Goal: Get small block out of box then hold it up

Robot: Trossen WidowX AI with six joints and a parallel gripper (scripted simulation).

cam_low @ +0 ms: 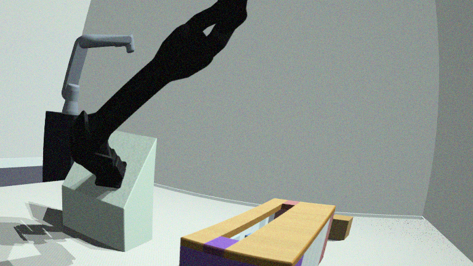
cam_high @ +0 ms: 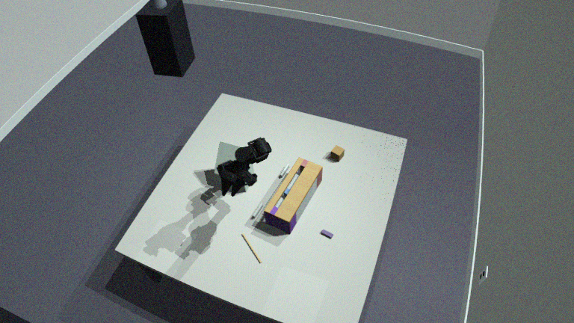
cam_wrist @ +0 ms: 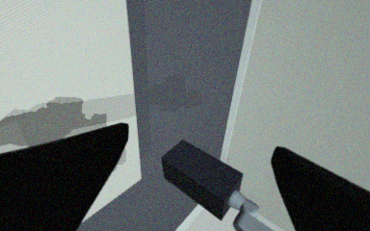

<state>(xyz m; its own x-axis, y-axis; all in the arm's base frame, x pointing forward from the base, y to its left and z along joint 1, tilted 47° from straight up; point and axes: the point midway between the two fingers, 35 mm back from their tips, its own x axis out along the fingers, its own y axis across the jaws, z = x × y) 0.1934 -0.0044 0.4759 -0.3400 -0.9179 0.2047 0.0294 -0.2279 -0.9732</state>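
Now: the box 16 cm ahead of my gripper tip, 34 cm to the left of it and 41 cm below it. The rest, counted from my gripper tip: purple piece: 41 cm ahead, 16 cm to the left, 47 cm below; thin wooden stick: 5 cm ahead, 47 cm below; blue block: 17 cm ahead, 31 cm to the left, 38 cm below.
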